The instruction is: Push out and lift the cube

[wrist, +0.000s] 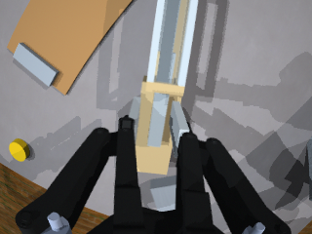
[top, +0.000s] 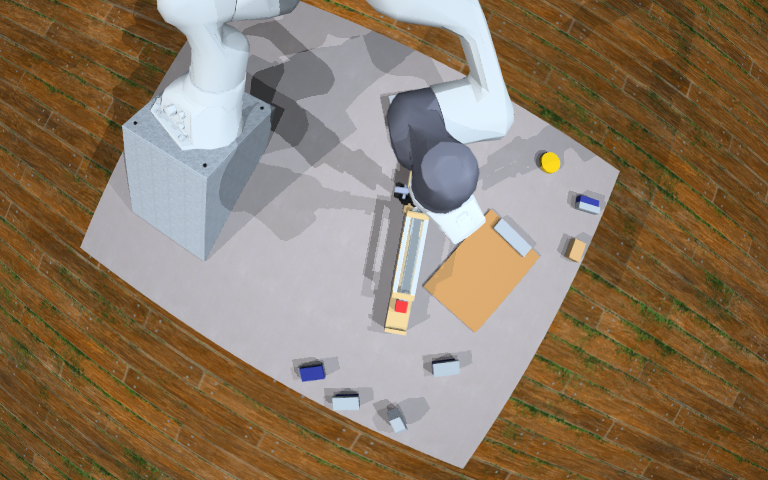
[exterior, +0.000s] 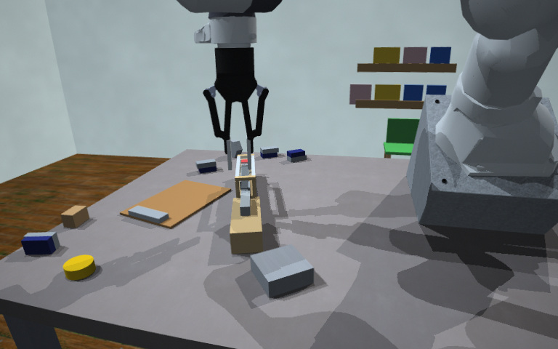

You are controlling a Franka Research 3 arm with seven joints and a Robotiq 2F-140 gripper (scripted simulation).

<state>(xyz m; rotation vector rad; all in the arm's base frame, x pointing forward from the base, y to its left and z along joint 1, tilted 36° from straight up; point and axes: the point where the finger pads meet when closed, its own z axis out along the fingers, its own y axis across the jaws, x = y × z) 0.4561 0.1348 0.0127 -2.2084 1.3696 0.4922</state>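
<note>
The red cube is 200 mm to the right of my hand, 100 mm below it and 80 mm ahead of it. Round my hand: tan block: 360 mm ahead, 140 mm to the left, 140 mm below; grey block: 180 mm to the left, 150 mm behind, 140 mm below; yellow disc: 280 mm to the left, 190 mm ahead, 140 mm below.
</note>
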